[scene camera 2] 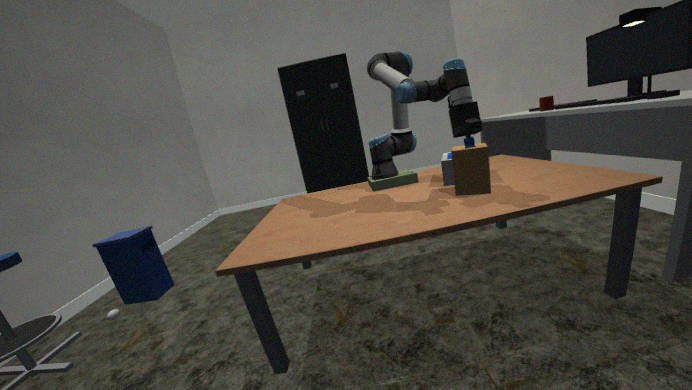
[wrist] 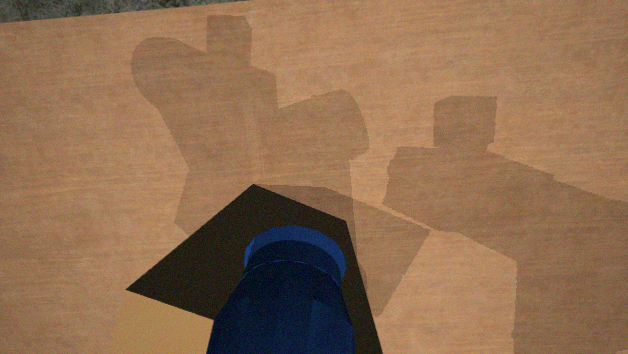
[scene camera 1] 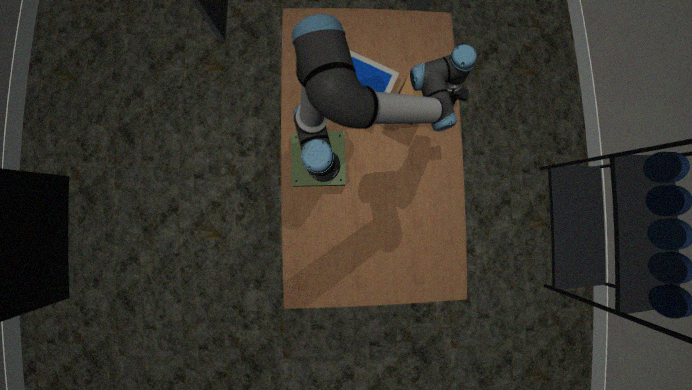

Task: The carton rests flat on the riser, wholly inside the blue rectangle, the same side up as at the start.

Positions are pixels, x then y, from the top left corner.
Labels:
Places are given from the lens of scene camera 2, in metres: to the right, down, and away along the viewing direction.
brown carton [scene camera 2: 471, 169]: 0.48, -0.10, 0.88

